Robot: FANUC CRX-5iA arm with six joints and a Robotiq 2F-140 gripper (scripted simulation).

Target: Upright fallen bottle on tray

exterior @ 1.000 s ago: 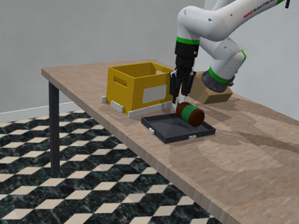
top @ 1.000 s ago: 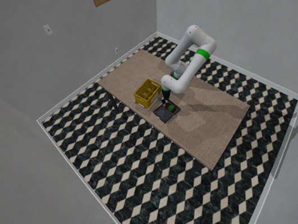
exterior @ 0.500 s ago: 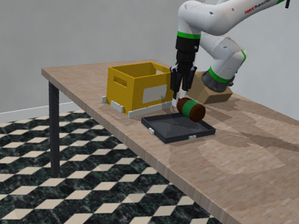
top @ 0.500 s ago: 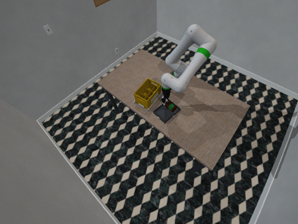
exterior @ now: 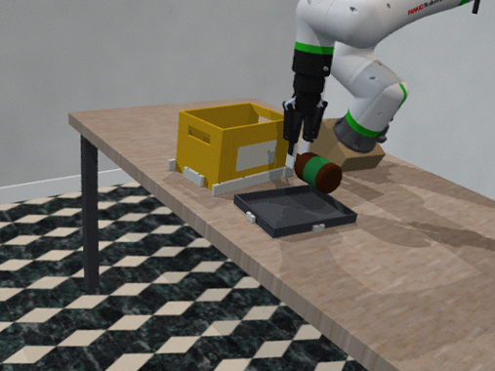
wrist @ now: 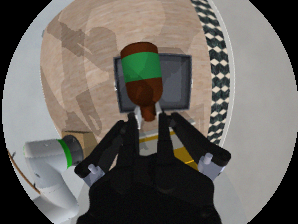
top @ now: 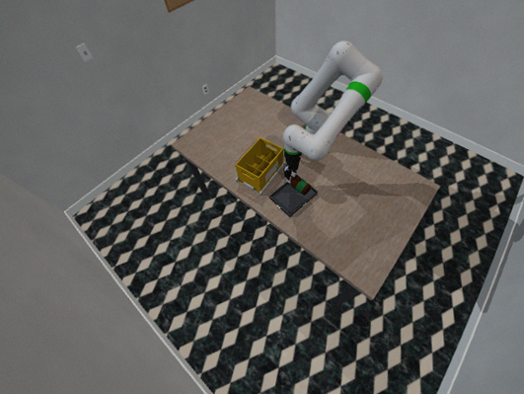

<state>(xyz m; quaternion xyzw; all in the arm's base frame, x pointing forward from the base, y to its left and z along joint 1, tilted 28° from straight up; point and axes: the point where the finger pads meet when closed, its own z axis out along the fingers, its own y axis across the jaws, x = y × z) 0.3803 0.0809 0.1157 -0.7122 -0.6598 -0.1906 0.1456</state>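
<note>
Right now the bottle is 5 cm to the left of my hand and 2 cm below it. Also, from my hand: yellow crate (24 cm to the right, 5 cm below, 2 cm ahead); then dark grey tray (13 cm below, 5 cm to the left, 3 cm ahead).
</note>
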